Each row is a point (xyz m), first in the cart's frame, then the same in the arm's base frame.
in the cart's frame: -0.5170 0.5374 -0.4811
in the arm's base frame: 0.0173 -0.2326 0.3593
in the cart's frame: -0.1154 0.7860 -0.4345
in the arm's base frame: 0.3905 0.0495 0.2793
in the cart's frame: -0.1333 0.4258 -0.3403
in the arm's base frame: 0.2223 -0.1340 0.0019
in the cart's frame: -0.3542 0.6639 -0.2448
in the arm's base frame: 0.3217 -0.2714 0.2949
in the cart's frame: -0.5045 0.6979 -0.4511
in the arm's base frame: 0.1399 -0.2012 0.4632
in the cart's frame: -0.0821 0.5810 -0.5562
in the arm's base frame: 0.2047 0.1010 0.1352
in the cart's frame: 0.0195 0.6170 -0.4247
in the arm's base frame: 0.3585 0.0763 0.0669
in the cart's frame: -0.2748 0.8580 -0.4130
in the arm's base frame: 0.3715 -0.0432 0.4280
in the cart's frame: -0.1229 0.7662 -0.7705
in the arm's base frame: 0.1624 0.2873 0.3483
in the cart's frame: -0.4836 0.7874 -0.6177
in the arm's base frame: 0.0990 -0.0399 0.5554
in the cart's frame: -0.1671 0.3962 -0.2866
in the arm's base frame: 0.2220 -0.2028 -0.0114
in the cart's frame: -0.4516 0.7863 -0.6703
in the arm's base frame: 0.0805 0.0182 0.5468
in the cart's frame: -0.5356 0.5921 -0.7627
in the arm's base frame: -0.1364 -0.0204 0.4776
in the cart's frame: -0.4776 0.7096 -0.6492
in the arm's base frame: 0.0347 -0.0352 0.5014
